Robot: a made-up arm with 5 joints.
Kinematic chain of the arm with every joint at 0, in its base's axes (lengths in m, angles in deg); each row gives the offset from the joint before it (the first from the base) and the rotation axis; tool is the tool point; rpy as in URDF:
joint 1: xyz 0.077 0 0.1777 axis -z
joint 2: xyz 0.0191 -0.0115 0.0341 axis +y
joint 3: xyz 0.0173 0 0.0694 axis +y
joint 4: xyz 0.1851 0 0.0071 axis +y
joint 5: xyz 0.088 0.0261 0 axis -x
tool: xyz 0 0 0 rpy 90 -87.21 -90
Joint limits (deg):
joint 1: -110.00..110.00
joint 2: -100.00..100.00
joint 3: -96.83..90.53
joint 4: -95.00..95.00
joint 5: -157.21..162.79
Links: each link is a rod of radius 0.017 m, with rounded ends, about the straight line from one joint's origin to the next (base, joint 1, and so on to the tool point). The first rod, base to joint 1, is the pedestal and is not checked.
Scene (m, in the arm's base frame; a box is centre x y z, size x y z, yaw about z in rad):
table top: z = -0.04
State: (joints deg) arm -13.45 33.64 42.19 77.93 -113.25
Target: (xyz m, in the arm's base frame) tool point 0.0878 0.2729 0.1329
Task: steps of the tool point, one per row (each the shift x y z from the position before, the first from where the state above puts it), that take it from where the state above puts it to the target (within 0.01 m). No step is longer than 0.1 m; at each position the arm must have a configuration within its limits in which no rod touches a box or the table.
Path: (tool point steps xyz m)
1: 0.0339 0.0309 -0.0065
2: 0.0207 0.0495 0.0054
3: -0.0016 0.0608 0.0180
4: -0.0287 0.0603 0.0306
5: -0.0541 0.0467 0.0420

